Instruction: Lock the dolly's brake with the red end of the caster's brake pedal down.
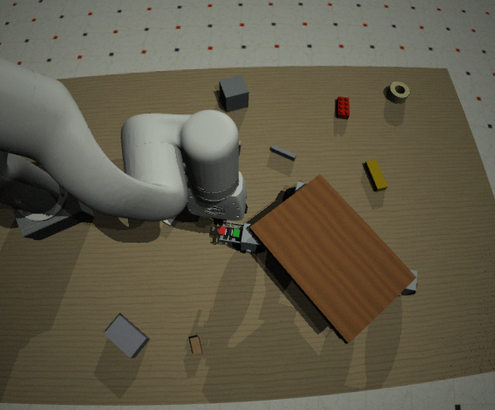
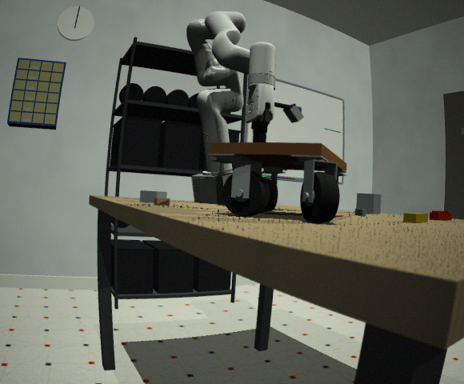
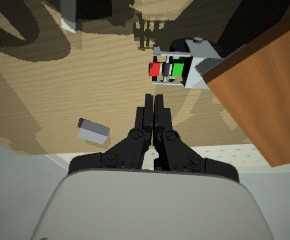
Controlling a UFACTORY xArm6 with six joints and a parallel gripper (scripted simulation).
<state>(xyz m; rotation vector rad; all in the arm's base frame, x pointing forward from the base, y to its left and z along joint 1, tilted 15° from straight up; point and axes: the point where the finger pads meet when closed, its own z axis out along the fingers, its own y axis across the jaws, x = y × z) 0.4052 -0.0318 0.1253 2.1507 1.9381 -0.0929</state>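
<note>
My gripper is now 2 cm short of the brake pedal and 10 cm above it. The rest, counted from my hand: tan block 5 cm behind, 24 cm to the right, 17 cm below; then grey slab 20 cm behind, 23 cm to the right, 16 cm below; then grey bar 15 cm ahead, 25 cm to the left, 17 cm below.
</note>
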